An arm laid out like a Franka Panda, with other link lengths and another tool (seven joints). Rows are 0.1 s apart.
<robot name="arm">
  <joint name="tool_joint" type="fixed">
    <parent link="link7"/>
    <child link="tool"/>
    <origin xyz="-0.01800 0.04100 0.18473" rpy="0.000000 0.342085 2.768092"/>
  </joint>
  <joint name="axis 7" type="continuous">
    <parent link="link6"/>
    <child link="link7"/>
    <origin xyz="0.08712 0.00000 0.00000" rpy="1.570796 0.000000 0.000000"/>
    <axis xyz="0 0 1"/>
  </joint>
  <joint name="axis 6" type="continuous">
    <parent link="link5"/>
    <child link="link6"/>
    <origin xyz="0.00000 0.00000 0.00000" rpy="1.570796 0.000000 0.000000"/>
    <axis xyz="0 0 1"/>
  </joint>
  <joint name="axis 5" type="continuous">
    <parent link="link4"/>
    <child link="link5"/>
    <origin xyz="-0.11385 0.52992 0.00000" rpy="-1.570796 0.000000 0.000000"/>
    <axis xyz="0 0 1"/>
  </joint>
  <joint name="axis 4" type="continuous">
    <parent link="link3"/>
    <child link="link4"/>
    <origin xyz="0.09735 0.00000 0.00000" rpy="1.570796 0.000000 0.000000"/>
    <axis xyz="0 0 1"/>
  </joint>
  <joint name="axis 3" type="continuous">
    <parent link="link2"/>
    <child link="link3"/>
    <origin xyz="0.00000 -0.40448 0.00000" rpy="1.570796 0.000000 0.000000"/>
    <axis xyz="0 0 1"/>
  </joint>
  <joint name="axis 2" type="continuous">
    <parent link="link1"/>
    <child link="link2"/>
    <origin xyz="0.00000 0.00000 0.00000" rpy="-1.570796 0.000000 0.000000"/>
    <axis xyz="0 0 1"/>
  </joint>
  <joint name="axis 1" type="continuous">
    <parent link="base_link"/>
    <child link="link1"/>
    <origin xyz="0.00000 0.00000 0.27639"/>
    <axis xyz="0 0 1"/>
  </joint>
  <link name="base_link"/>
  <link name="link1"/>
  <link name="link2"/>
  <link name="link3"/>
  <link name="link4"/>
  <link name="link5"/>
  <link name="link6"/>
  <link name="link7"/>
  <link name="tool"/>
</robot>
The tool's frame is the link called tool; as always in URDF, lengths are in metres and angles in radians. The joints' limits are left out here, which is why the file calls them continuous.
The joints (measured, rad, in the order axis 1, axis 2, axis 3, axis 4, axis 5, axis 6, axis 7), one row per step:
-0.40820, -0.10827, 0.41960, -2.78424, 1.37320, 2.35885, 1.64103
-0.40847, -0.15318, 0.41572, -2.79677, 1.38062, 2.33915, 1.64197
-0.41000, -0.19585, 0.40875, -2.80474, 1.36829, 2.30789, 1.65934
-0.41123, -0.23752, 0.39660, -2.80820, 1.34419, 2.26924, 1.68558
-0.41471, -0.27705, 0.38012, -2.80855, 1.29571, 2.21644, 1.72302
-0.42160, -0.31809, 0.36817, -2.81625, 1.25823, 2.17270, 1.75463
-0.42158, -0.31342, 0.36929, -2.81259, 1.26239, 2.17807, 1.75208
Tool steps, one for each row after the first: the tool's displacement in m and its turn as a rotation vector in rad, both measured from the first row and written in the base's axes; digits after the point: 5 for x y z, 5 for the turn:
-0.00091, -0.00174, 0.01401, 0.00330, -0.02425, -0.00351
-0.00160, -0.00318, 0.02897, 0.01208, -0.03651, 0.00007
-0.00151, -0.00520, 0.04558, 0.02388, -0.04331, 0.00710
-0.00353, -0.00778, 0.06235, 0.03725, -0.03589, 0.02797
-0.00868, -0.01151, 0.07570, 0.04437, -0.02736, 0.03961
-0.00651, -0.01155, 0.07551, 0.04328, -0.03063, 0.03682

